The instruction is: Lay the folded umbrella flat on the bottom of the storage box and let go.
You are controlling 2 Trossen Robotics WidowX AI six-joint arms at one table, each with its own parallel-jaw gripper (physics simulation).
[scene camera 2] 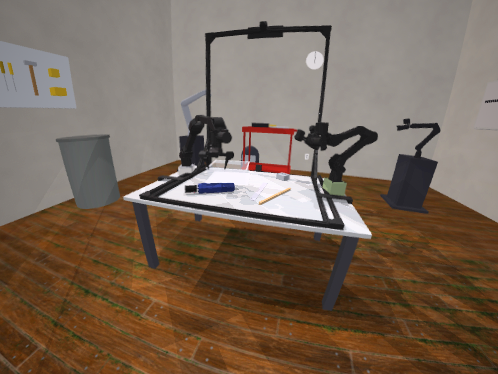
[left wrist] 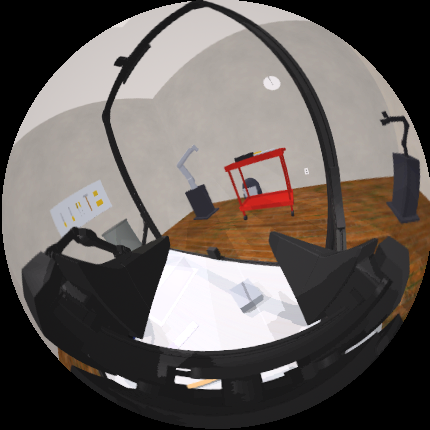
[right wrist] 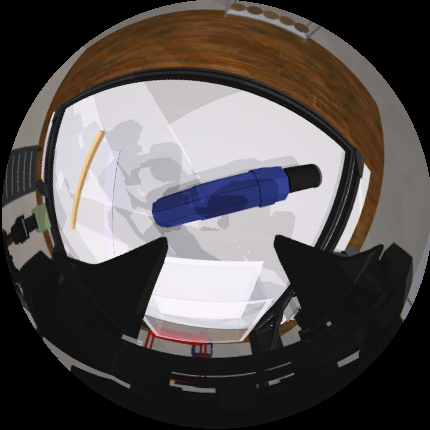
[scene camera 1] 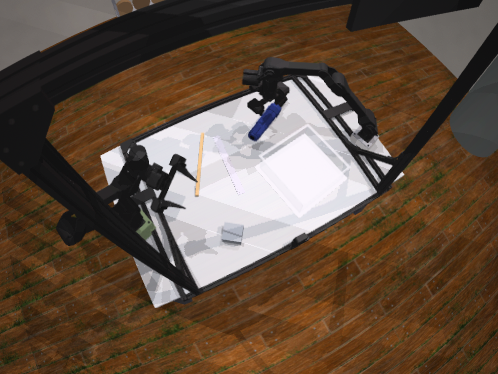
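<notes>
The folded umbrella [scene camera 1: 264, 122] [scene camera 2: 216, 188] [right wrist: 225, 195], dark blue with a black end, lies flat on the table outside the box. The storage box [scene camera 1: 302, 172] [scene camera 2: 229, 166] [right wrist: 210, 280] is low, see-through and white-bottomed, and stands beside the umbrella; no object shows inside it. My right gripper [scene camera 1: 269, 102] [right wrist: 221, 241] is open and empty, above the table near the umbrella's black end, which it hides in scene camera 1. My left gripper [scene camera 1: 190, 194] [left wrist: 219, 239] is open and empty, far from the umbrella, over the left side of the table in scene camera 1.
An orange stick [scene camera 1: 200, 165] [scene camera 2: 274, 195] [right wrist: 86, 175] and a pale lilac strip [scene camera 1: 229, 166] [right wrist: 111, 200] lie between the left gripper and the box. A grey block [scene camera 1: 233, 233] [scene camera 2: 283, 176] [left wrist: 246, 295] sits near the table's lower edge in scene camera 1. Black rails border the table.
</notes>
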